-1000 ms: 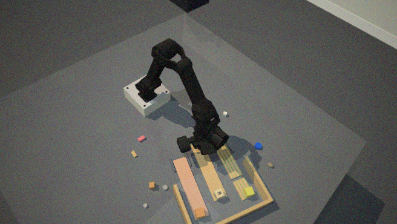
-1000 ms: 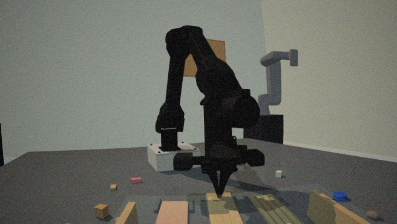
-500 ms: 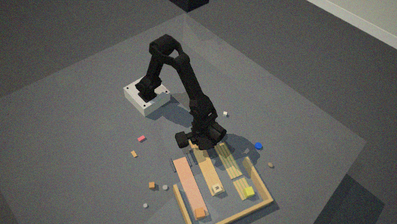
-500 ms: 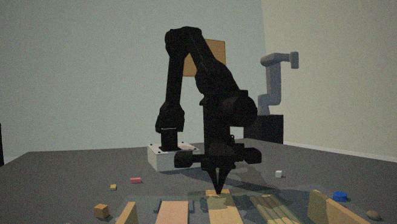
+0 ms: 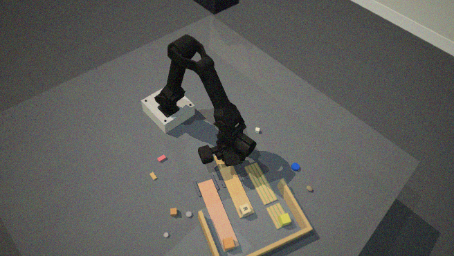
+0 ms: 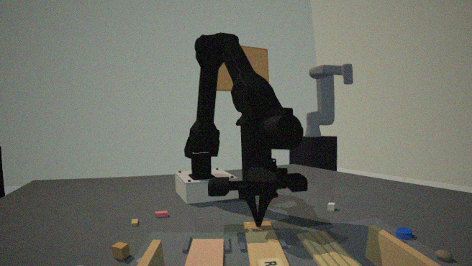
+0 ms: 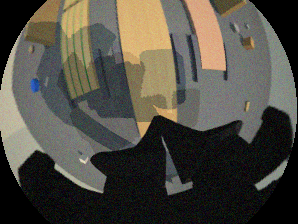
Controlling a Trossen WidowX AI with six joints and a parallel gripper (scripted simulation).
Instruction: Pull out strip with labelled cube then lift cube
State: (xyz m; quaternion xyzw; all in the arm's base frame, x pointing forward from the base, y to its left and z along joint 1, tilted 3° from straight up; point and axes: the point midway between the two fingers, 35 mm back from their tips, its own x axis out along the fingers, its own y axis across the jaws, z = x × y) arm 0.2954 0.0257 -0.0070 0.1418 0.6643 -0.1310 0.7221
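The cube lies 19 cm ahead of my gripper tip, 9 cm to the right of it and 2 cm above it. Round my gripper tip: pink block (16 cm behind, 17 cm to the right); then green-striped strip (16 cm ahead, 4 cm to the left); then blue disc (21 cm ahead, 19 cm to the left).
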